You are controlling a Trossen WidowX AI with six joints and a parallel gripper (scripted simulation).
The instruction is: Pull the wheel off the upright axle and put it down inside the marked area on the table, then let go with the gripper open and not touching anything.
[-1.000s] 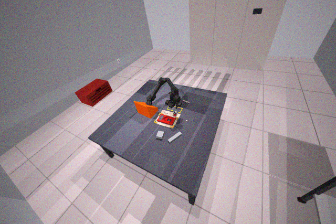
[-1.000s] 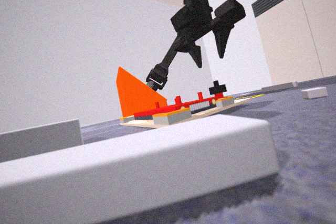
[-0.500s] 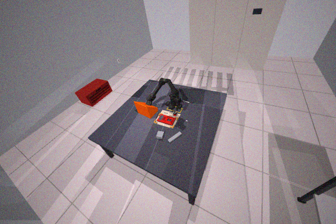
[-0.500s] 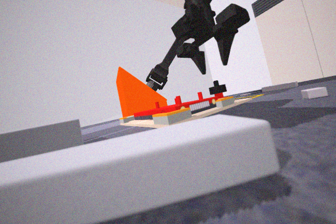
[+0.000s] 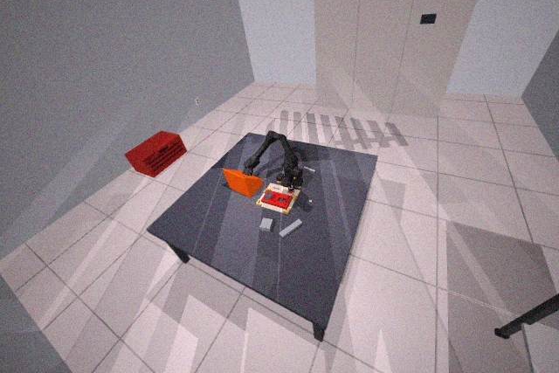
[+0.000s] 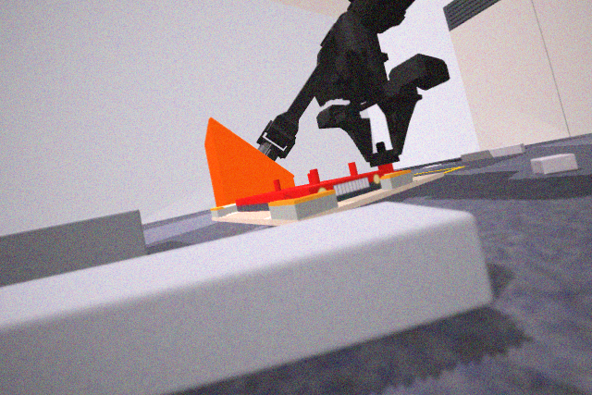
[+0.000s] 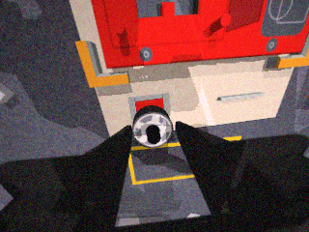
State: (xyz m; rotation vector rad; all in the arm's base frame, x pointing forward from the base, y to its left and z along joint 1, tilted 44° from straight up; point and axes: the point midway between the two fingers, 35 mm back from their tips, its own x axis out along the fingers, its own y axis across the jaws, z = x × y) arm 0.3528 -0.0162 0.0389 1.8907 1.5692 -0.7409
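Now: the dark disc right at my gripper tip. Also, from my gripper tip: white cube: 16 cm ahead, 5 cm to the right, 3 cm below.
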